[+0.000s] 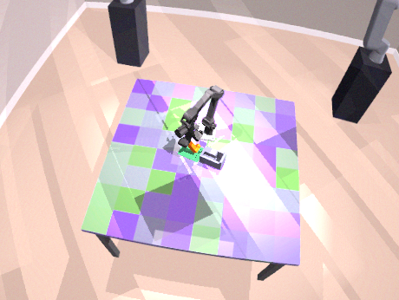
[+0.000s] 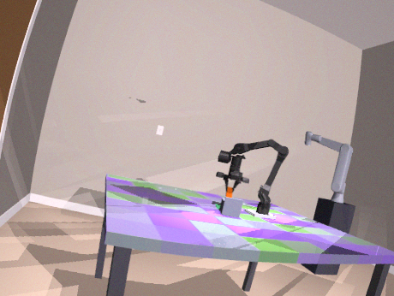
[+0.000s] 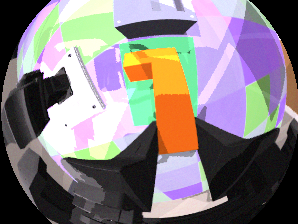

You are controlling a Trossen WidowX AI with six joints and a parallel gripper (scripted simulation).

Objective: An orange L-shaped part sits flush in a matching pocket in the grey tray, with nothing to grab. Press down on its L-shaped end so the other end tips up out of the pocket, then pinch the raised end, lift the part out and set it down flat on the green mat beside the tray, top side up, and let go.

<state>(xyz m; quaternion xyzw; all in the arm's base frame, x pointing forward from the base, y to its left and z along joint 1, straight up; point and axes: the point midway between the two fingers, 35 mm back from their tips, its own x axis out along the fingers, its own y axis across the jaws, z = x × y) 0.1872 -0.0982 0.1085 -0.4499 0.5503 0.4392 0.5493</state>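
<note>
My gripper tip is now 2 cm to the right of the green mat and 10 cm above it. From my gripper tip the other things lie so: orange L-shaped part: 1 cm behind, 4 cm to the left, 3 cm below.
</note>
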